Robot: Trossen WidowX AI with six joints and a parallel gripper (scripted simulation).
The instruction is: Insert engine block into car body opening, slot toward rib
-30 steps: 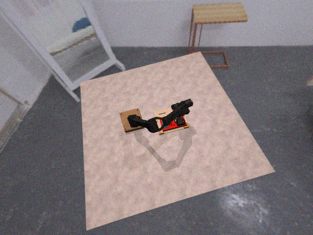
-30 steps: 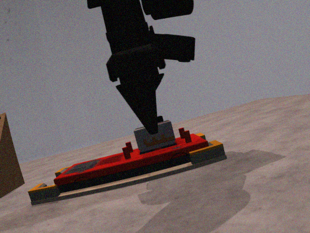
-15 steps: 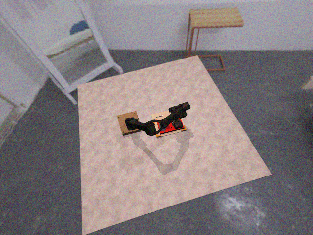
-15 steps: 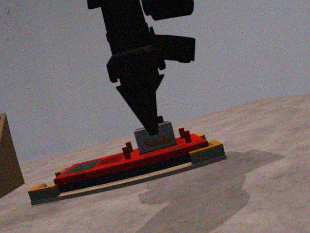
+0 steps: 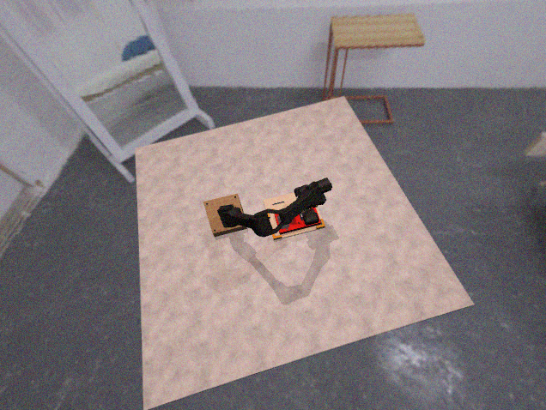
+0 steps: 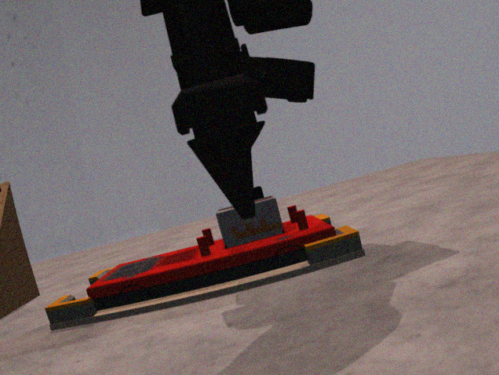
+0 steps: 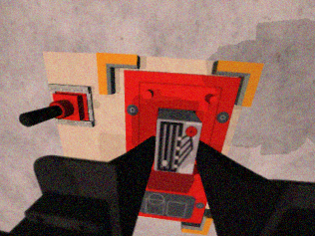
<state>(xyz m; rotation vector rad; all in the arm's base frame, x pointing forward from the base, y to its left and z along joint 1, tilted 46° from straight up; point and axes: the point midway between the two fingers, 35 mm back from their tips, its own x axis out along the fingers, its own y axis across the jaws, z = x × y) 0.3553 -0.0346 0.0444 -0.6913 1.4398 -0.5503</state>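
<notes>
Right now the grey engine block is 10 mm below my gripper tip.
</notes>
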